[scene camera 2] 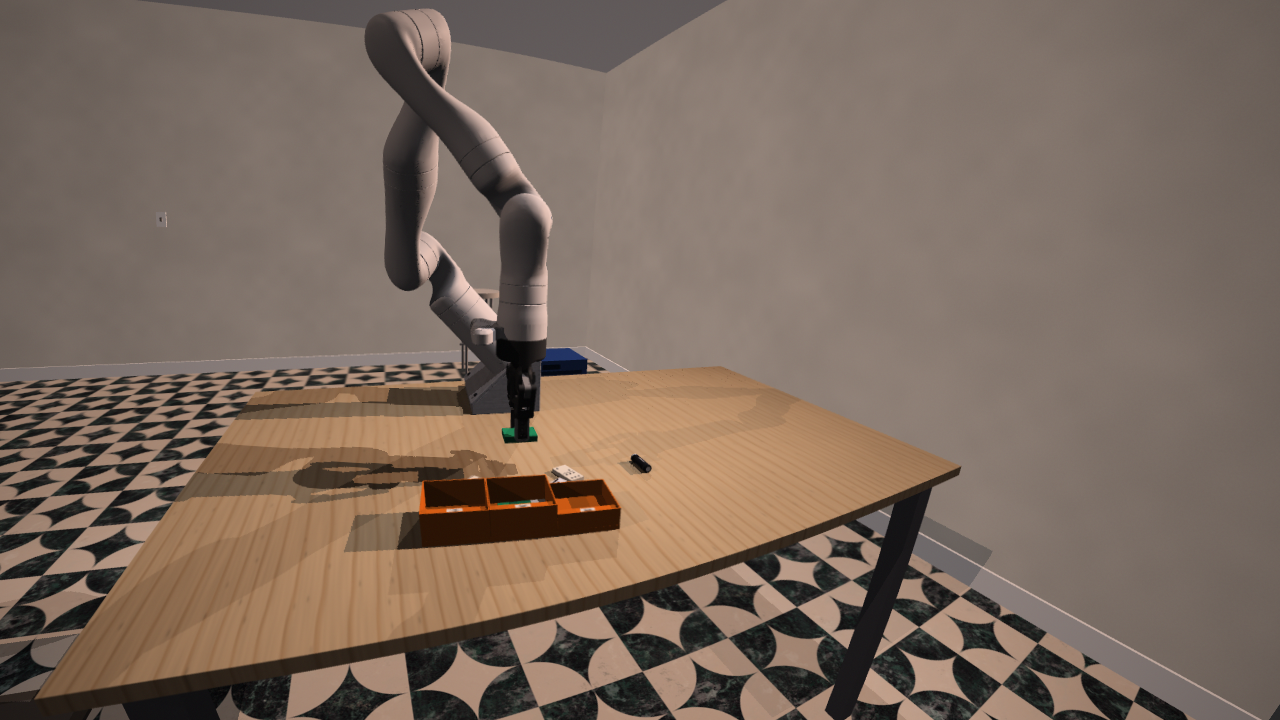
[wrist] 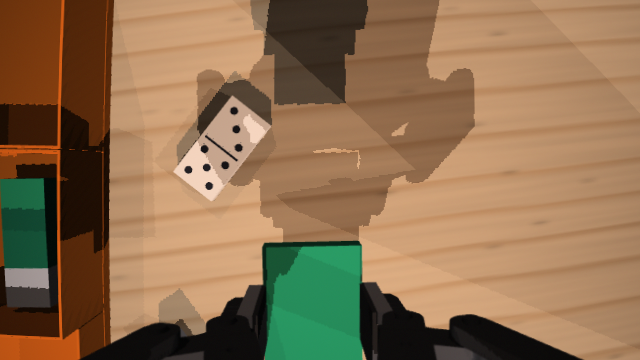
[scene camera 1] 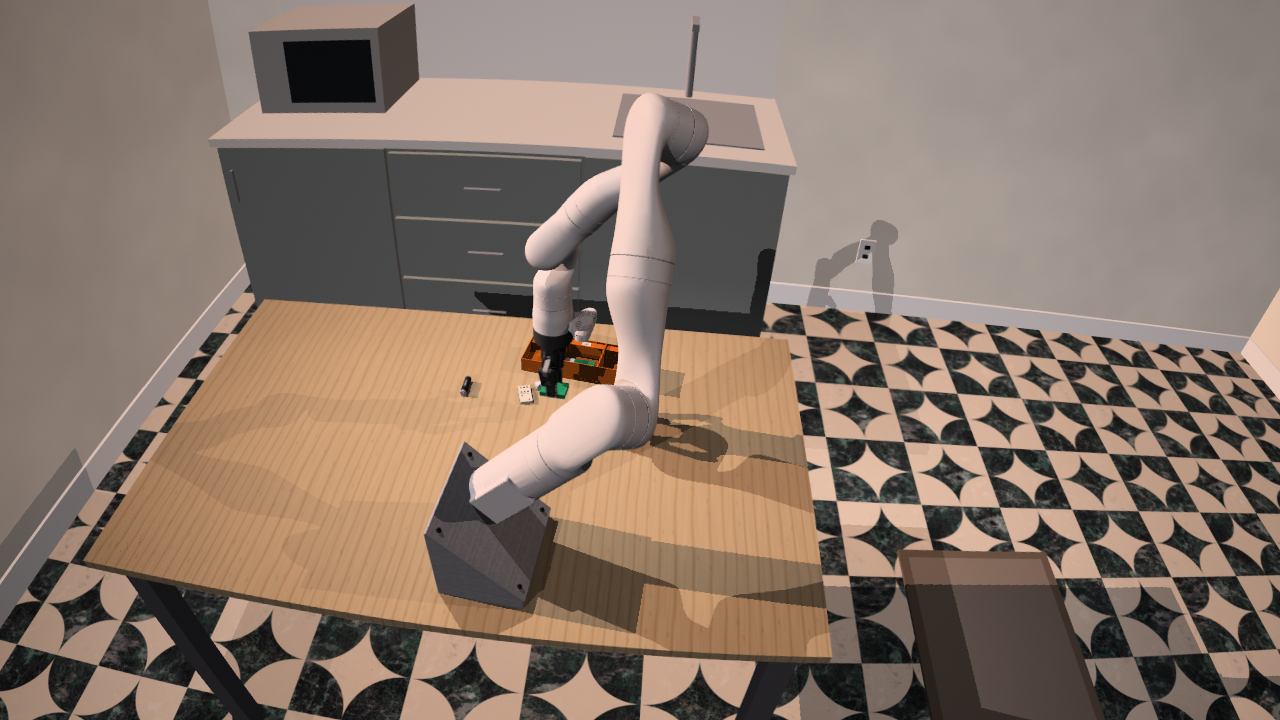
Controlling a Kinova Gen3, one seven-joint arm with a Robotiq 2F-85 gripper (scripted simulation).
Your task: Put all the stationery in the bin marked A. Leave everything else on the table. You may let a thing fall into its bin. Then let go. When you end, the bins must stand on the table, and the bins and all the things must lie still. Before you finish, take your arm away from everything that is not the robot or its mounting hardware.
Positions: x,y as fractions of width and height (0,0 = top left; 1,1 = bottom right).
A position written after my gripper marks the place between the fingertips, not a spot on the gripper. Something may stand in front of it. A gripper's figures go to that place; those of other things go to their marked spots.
My gripper (wrist: 0.49,0.85) is 0.17 m from the lens. An orange three-compartment bin (wrist: 0.10,0.28) is 0.21 m from the lens.
